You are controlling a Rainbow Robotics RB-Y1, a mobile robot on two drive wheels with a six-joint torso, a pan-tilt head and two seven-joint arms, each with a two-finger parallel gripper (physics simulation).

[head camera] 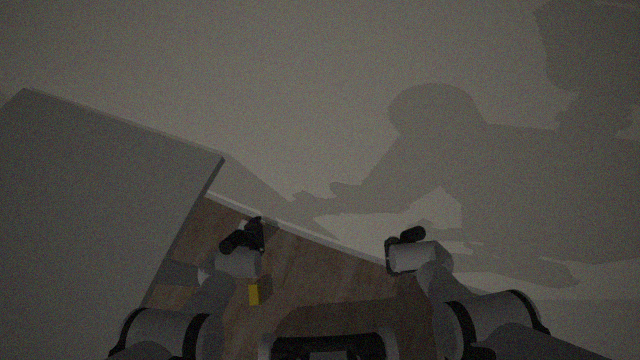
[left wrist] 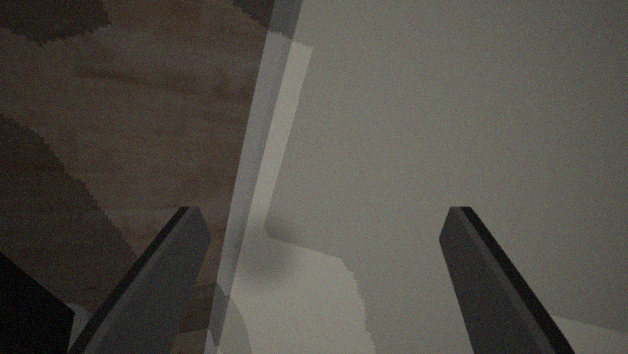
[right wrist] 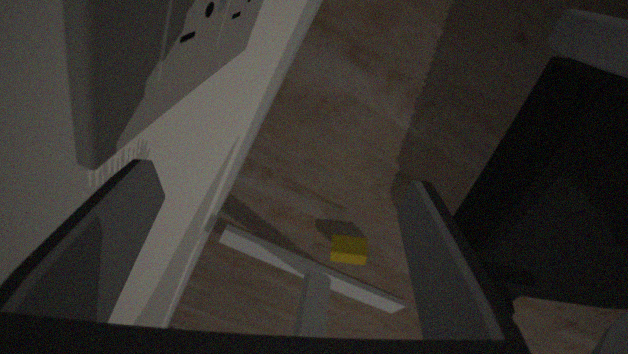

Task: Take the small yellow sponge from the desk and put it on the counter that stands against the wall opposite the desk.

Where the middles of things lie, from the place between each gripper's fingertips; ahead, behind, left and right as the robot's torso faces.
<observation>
Now: the yellow sponge (right wrist: 346, 249) 22 cm behind my left hand, 13 cm to the left of it and 43 cm below it. Also, from my left hand: outlet (right wrist: 124, 71) 7 cm behind, 50 cm to the right, 6 cm below.
The outlet is 60 mm to the right of my right hand, 30 mm ahead of it and 20 mm below it. Also, from my right hand: yellow sponge: 580 mm to the left, 390 mm below, 110 mm behind.
</observation>
